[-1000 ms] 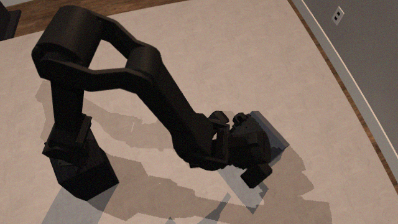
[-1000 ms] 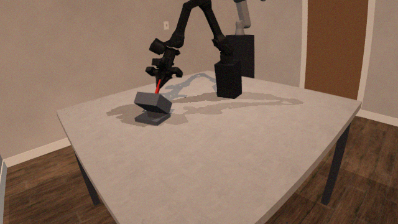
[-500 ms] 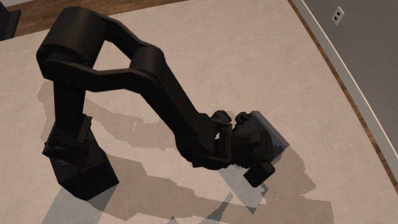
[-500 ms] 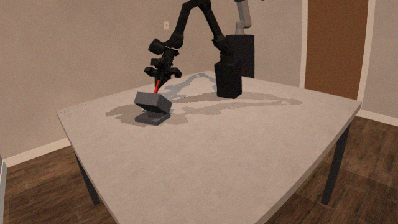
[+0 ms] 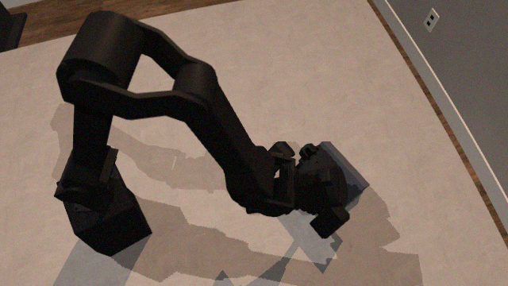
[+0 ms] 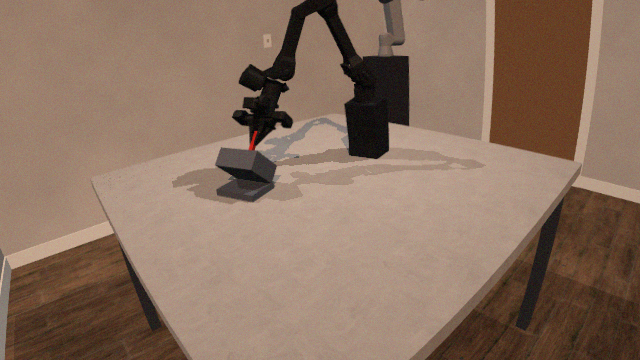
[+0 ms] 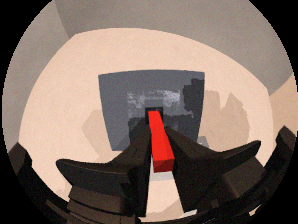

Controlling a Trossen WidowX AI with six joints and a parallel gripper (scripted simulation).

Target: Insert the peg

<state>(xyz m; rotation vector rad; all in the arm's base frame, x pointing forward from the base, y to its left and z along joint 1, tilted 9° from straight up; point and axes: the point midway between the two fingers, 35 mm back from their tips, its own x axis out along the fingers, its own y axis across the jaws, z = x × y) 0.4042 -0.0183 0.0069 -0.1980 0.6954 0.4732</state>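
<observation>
Right now the red peg is 20 mm ahead of my hand, 10 mm to the left of it and 20 mm below it. From my hand the other things lie so: dark base plate 70 mm ahead, 40 mm to the left, 140 mm below.
</observation>
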